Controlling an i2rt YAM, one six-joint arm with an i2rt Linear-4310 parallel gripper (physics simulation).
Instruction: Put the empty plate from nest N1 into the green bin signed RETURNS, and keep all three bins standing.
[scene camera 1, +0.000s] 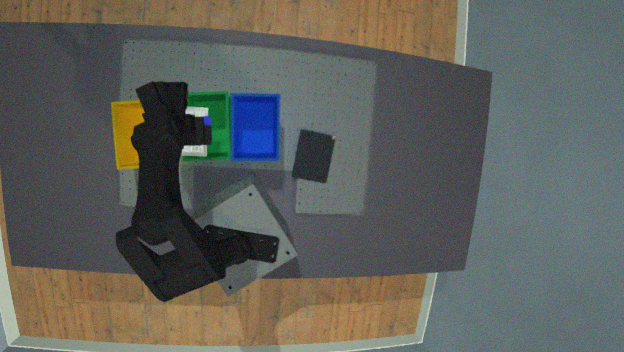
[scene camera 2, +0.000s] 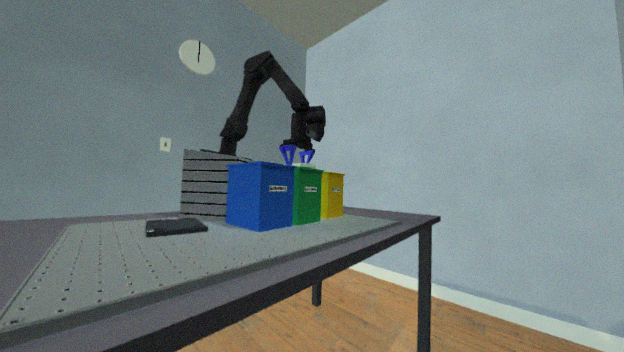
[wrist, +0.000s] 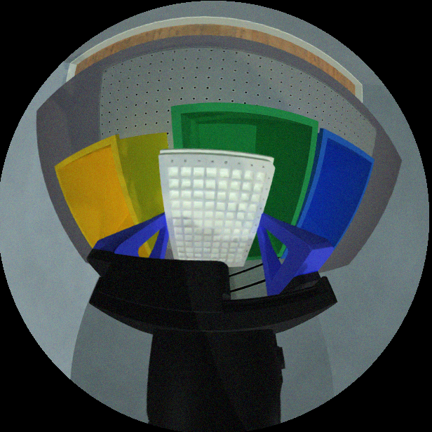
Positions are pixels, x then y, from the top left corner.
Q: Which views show the blue bin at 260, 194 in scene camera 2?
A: Scene camera 1, scene camera 2 and the wrist view: all of them.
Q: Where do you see a green bin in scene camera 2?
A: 307, 182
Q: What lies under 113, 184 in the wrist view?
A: A yellow bin.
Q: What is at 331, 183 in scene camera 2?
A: A yellow bin.
